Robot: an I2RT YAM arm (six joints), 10 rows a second.
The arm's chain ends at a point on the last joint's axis. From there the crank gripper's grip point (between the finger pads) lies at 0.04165 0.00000 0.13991 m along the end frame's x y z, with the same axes.
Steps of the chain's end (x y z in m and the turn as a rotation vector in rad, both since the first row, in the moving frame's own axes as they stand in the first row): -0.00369 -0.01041 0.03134 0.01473 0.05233 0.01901; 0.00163 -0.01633 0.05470 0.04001 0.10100 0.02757; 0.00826 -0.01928 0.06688 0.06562 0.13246 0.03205; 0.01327 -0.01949 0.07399 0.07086 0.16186 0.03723; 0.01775 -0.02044 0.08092 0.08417 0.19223 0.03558
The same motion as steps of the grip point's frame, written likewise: 0.00358 -0.01159 0.02896 0.01473 0.05233 0.01901; 0.01558 -0.02049 0.04970 0.04001 0.10100 0.02757; 0.02648 -0.02662 0.05990 0.06562 0.13246 0.03205; 0.03540 -0.02715 0.06516 0.07086 0.16186 0.03723; 0.04386 -0.02984 0.06997 0.08417 0.19223 0.03558
